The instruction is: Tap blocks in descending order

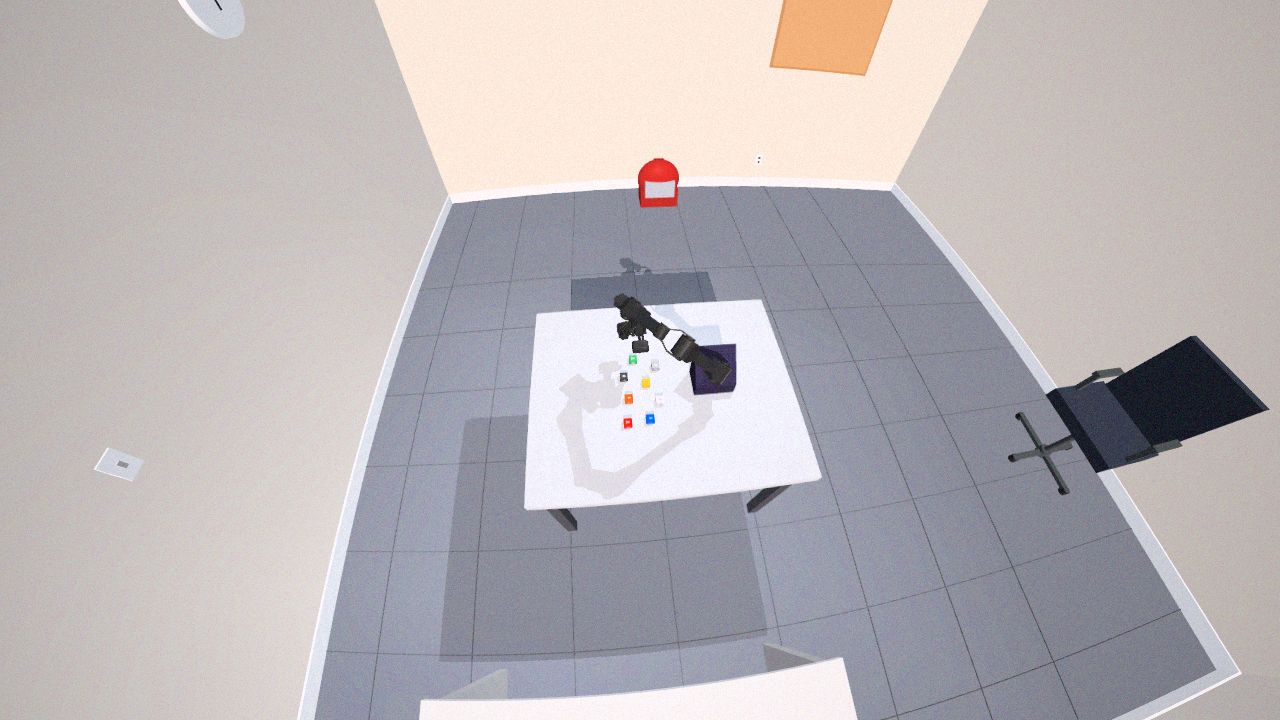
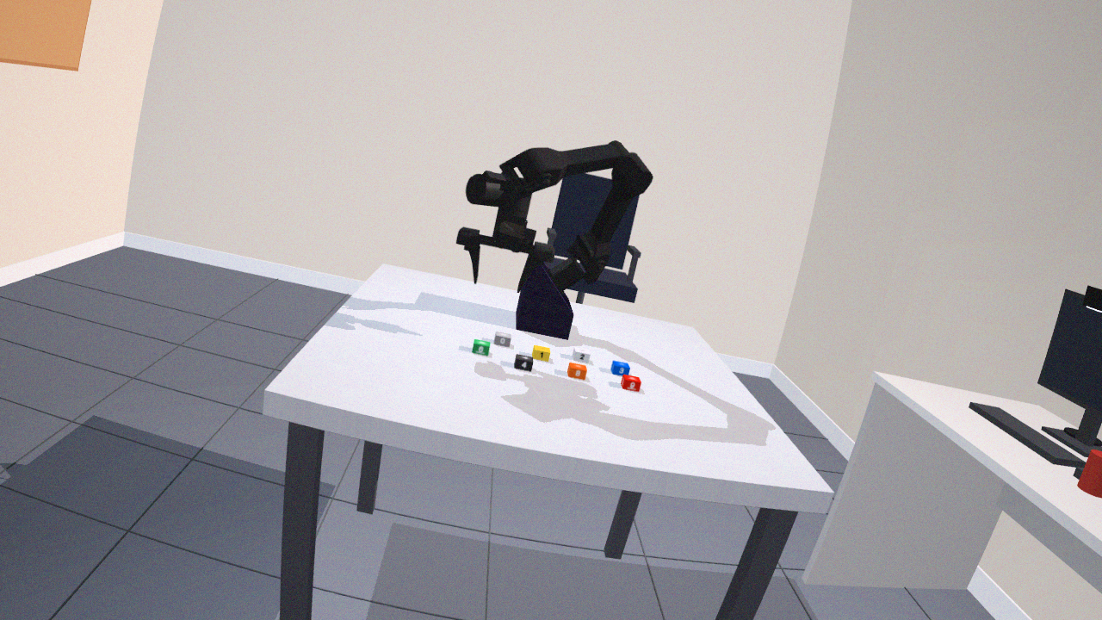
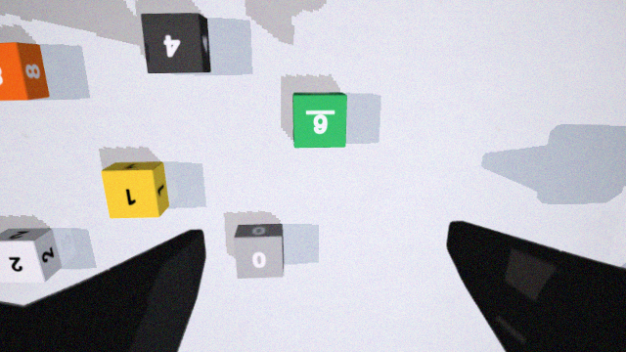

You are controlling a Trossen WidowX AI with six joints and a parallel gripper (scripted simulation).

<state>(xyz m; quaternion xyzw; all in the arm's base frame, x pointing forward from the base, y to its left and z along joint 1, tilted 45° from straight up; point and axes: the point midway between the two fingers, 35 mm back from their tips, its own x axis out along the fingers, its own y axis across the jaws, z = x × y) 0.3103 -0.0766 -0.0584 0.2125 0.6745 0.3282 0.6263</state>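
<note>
The red block lies 30 mm ahead of my gripper tip, 290 mm to the left of it and 110 mm below it. Also, from my gripper tip: green block 6: 20 mm ahead, 110 mm below; black block 4: 60 mm ahead, 80 mm to the left, 110 mm below; grey block 0: 70 mm behind, 30 mm to the left, 110 mm below.
</note>
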